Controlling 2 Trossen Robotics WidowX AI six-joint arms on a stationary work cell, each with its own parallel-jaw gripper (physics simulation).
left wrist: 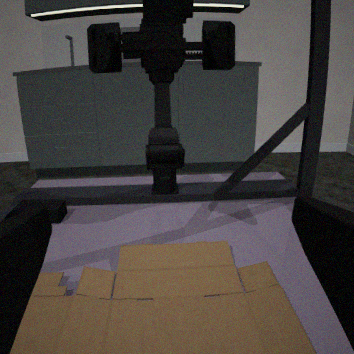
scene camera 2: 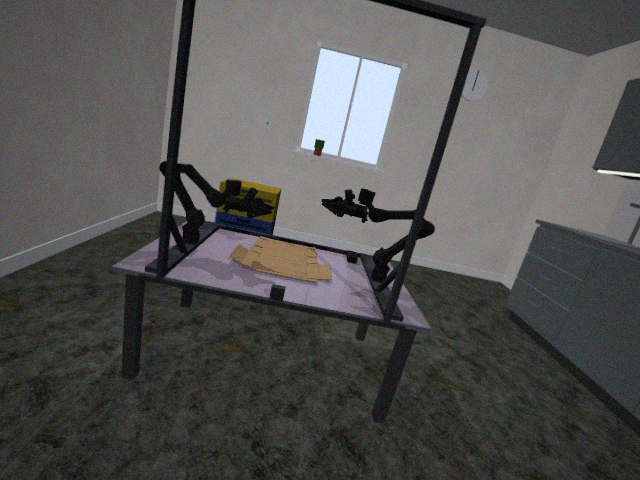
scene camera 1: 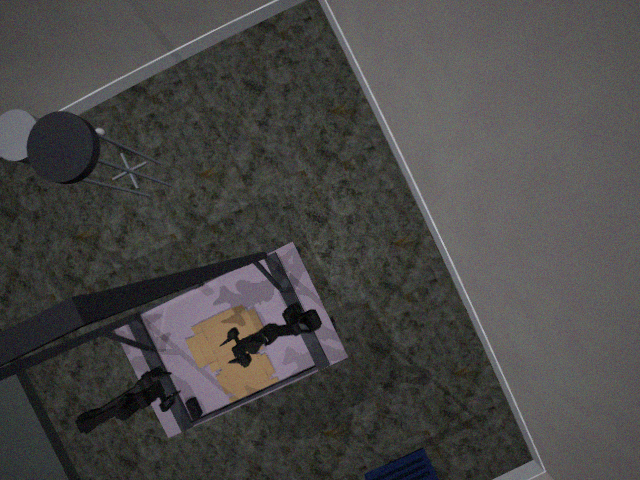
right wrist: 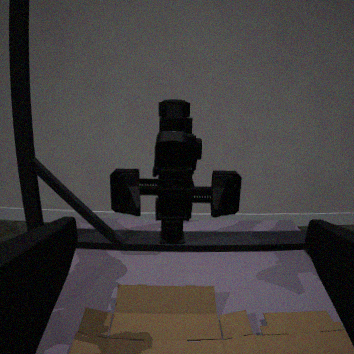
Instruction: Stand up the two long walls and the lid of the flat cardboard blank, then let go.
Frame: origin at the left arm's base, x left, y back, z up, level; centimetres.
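Seen in the pictures: left gripper, fingertip midpoint: [left wrist: 172, 213] [scene camera 2: 273, 210] [scene camera 1: 224, 354] [right wrist: 176, 212]; right gripper, fingertip midpoint: [left wrist: 161, 35] [scene camera 2: 321, 201] [scene camera 1: 175, 382] [right wrist: 194, 231]; left arm's base, origin of the base link: [scene camera 2: 189, 241] [scene camera 1: 295, 308] [right wrist: 171, 237]; right arm's base, origin of the base link: [left wrist: 164, 188] [scene camera 2: 378, 279].
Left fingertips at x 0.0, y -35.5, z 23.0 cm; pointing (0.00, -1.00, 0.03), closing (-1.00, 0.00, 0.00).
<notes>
Offsets run from my left fingertips to a thing's top centre. Level surfaces: height alone.
The tan cardboard blank [scene camera 1: 248, 378] [scene camera 2: 284, 258] [left wrist: 165, 325] [right wrist: 170, 325] lies spread out on the table, nearly flat. Its panels and flaps are down; the end flap at the left in scene camera 2 looks slightly tilted. Which panels are the long walls and the lid I cannot tell. My left gripper [scene camera 1: 225, 353] [scene camera 2: 271, 209] [left wrist: 172, 213] [right wrist: 176, 212] is open and empty, high above the table. My right gripper [scene camera 1: 175, 383] [scene camera 2: 324, 202] [left wrist: 161, 35] [right wrist: 194, 231] is open and empty, also high up, facing the left one. Neither touches the blank. The near part of the blank is cut off in both wrist views.
The pale table @(dz -24.9 cm) [scene camera 2: 341, 304] has dark rails and tall frame posts [scene camera 2: 176, 129] [scene camera 2: 439, 149] at its sides. Two small black blocks @(dx -36.8, dy -10.2, dz -19.2 cm) [scene camera 2: 277, 292] @(dx +28.7, dy -46.0, dz -21.4 cm) [scene camera 2: 352, 256] sit at its front and back edges. A yellow and blue drawer unit [scene camera 2: 250, 225] stands behind it.
</notes>
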